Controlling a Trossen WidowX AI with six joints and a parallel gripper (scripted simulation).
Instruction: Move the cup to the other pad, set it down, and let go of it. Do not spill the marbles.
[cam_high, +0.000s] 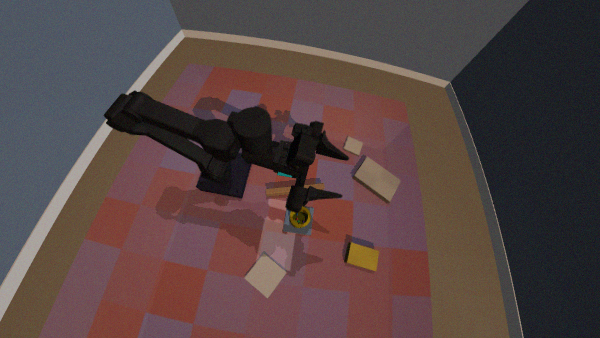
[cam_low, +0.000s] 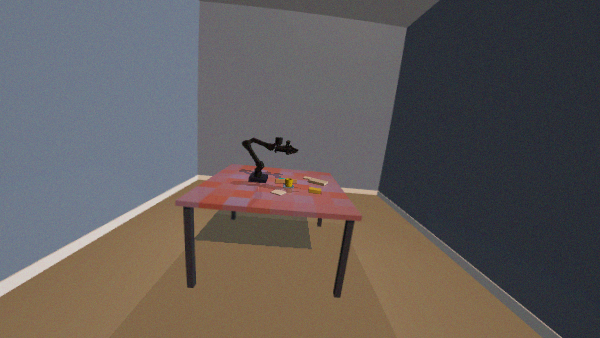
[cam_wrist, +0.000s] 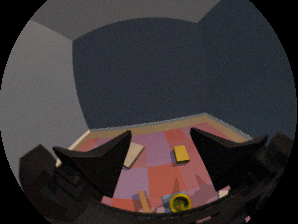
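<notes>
Now: the cup 31 cm below my gripper tip, 6 cm behind it and 5 cm to the right of it. The rest, counted from my gripper tip: orange bar 33 cm below, 9 cm behind, 5 cm to the left; then teal pad 35 cm below, 15 cm to the left, 13 cm behind; then yellow block 33 cm below, 20 cm ahead, 13 cm to the right.
</notes>
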